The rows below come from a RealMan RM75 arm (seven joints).
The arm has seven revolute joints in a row. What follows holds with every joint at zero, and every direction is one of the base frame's. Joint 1 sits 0.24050 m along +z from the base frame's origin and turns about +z. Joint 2 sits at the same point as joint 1 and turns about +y. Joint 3 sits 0.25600 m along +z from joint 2 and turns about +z. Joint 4 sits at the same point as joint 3 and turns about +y. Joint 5 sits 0.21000 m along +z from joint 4 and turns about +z. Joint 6 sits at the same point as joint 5 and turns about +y. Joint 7 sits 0.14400 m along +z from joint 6 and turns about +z. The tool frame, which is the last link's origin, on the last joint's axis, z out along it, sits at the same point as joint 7; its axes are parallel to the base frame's.
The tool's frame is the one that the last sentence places.
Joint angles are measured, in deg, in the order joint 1, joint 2, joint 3, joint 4, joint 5, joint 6, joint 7. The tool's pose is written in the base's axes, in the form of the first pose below.
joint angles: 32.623, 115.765, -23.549, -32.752, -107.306, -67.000, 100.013
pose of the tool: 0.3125 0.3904 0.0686 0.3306 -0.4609 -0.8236 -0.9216 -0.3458 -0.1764
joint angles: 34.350, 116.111, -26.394, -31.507, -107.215, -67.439, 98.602
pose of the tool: 0.2958 0.3966 0.0531 0.3772 -0.4804 -0.7918 -0.8938 -0.4126 -0.1755
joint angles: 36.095, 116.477, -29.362, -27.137, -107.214, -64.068, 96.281
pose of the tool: 0.2904 0.4000 0.0265 0.4034 -0.5215 -0.7519 -0.8871 -0.4244 -0.1815
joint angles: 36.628, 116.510, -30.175, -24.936, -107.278, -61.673, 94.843
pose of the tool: 0.2931 0.4004 0.0164 0.4137 -0.5368 -0.7353 -0.8888 -0.4130 -0.1986
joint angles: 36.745, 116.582, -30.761, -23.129, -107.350, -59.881, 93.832
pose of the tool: 0.2972 0.3983 0.0078 0.4161 -0.5535 -0.7215 -0.8928 -0.3993 -0.2085
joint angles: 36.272, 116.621, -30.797, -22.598, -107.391, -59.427, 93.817
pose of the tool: 0.3018 0.3949 0.0054 0.4060 -0.5636 -0.7194 -0.8998 -0.3844 -0.2066
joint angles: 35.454, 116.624, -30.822, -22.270, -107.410, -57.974, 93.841
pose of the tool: 0.3109 0.3912 0.0048 0.3939 -0.5724 -0.7192 -0.9103 -0.3514 -0.2188
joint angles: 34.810, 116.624, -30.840, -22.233, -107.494, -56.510, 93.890
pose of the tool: 0.3186 0.3888 0.0055 0.3871 -0.5770 -0.7192 -0.9171 -0.3220 -0.2352
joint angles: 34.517, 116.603, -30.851, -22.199, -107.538, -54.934, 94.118
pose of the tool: 0.3243 0.3885 0.0066 0.3807 -0.5794 -0.7207 -0.9223 -0.2944 -0.2504
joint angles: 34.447, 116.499, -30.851, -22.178, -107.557, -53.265, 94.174
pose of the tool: 0.3289 0.3896 0.0087 0.3800 -0.5782 -0.7220 -0.9242 -0.2702 -0.2699
